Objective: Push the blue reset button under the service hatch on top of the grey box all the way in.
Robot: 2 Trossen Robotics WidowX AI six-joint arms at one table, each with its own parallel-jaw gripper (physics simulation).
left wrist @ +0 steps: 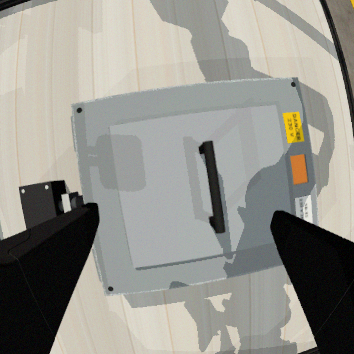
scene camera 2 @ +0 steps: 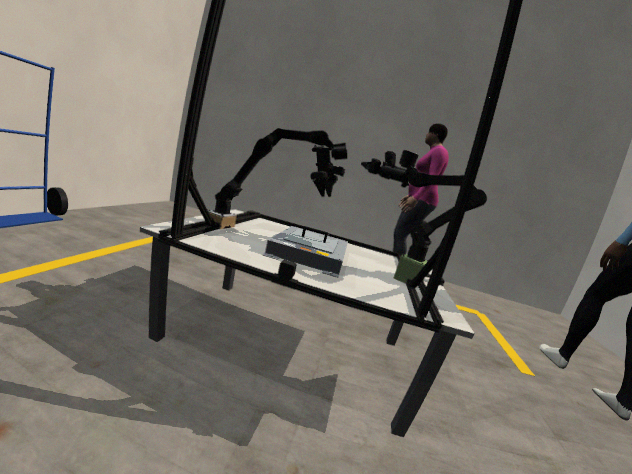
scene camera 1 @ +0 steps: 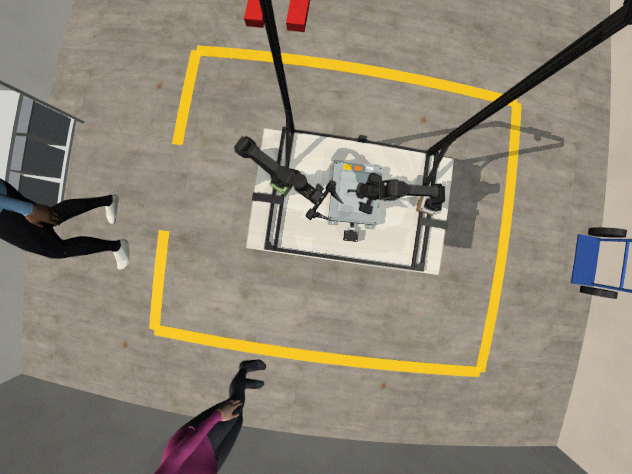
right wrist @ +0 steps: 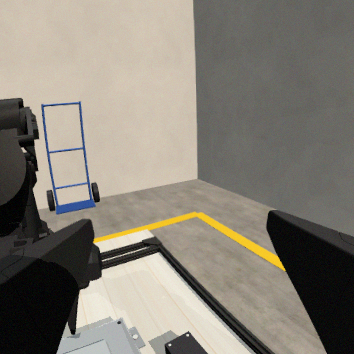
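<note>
The grey box [scene camera 1: 357, 220] [scene camera 2: 301, 255] [left wrist: 175, 102] [right wrist: 117, 330] sits on the table. Its hatch [left wrist: 165, 200] [scene camera 2: 309, 239] lies flat on top, closed, with a black bar handle [left wrist: 214, 187]. The blue button does not show; the area under the hatch is hidden. My left gripper [scene camera 2: 325, 193] [left wrist: 187, 216] is open and empty, pointing down high above the box, with the handle between its fingers in the left wrist view but well below them. My right gripper [scene camera 1: 334, 210] [scene camera 2: 363, 164] [right wrist: 180, 224] is open and empty, held roughly level, high on the box's right-arm side.
A black block [scene camera 1: 350, 235] [left wrist: 42, 202] [right wrist: 185, 344] stands by one side of the box. A yellow danger label [left wrist: 293, 127], an orange patch [left wrist: 299, 169] and a white label [left wrist: 304, 209] lie along the box's opposite edge. Black frame posts [scene camera 2: 196, 117] [scene camera 2: 490, 117] rise at the table's ends.
</note>
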